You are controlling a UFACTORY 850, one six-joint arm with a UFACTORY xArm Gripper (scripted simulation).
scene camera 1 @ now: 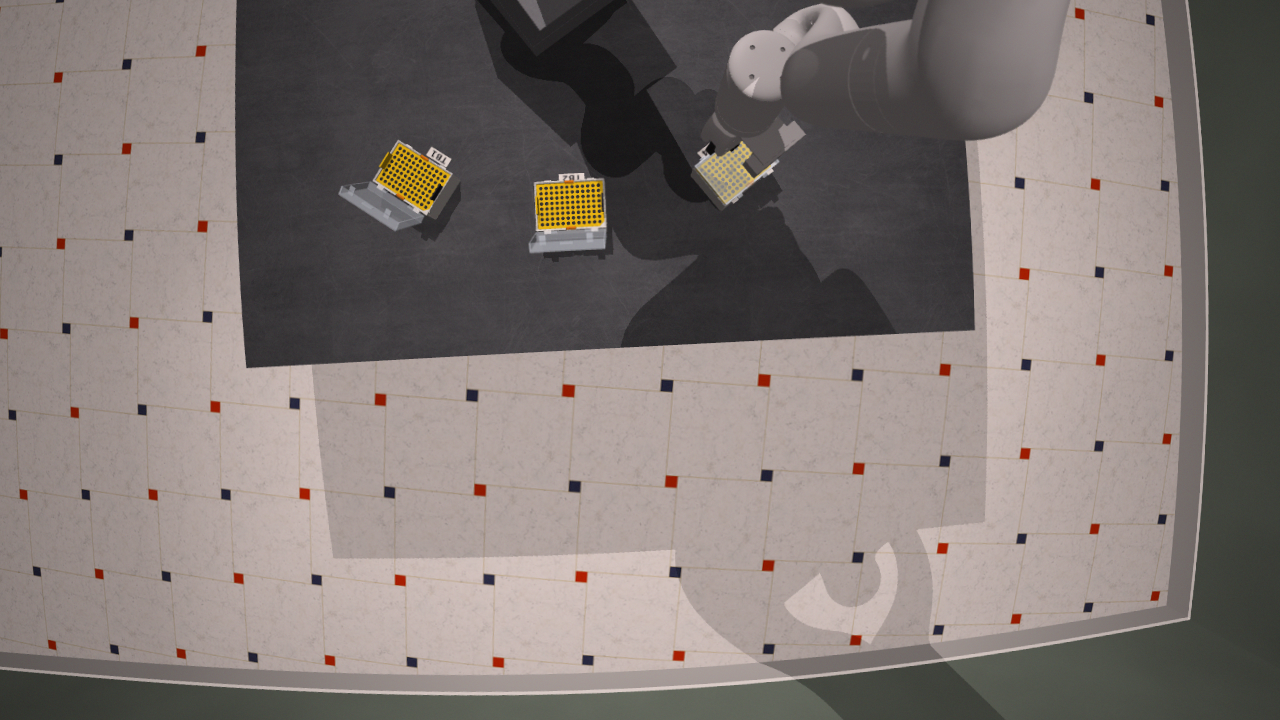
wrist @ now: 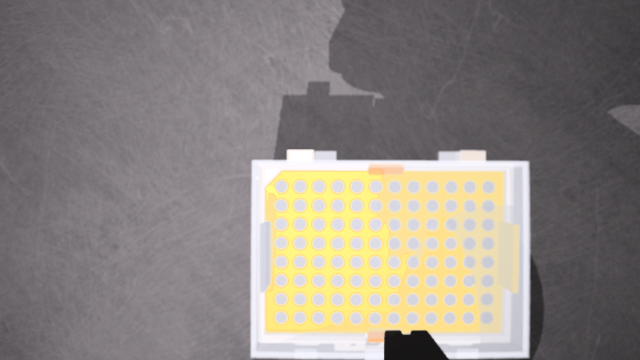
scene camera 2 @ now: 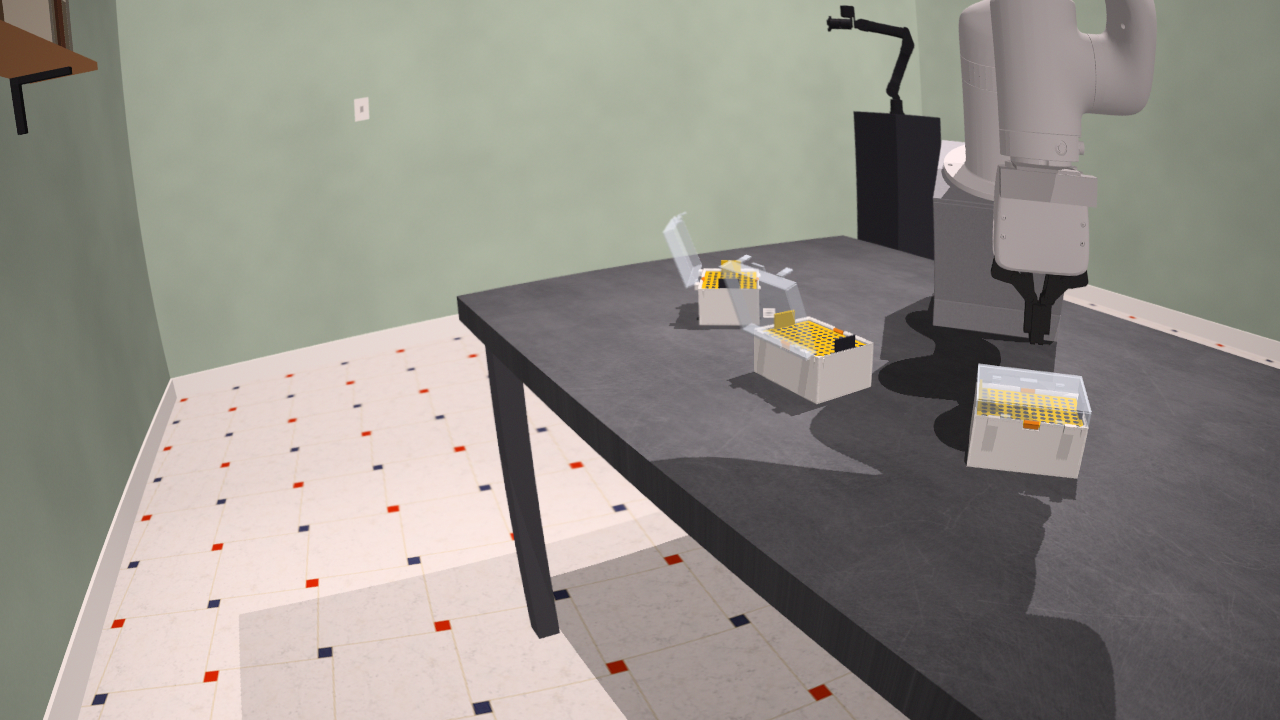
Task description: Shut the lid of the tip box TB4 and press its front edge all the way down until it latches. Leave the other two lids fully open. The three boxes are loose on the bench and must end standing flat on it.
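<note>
The gripper [scene camera 1: 728,142] is visible, and so is a clear lid [scene camera 2: 1012,393]. Scene camera 1 shows the lid [scene camera 1: 727,178] too, as does the wrist view, where the lid [wrist: 341,250] appears as well.
</note>
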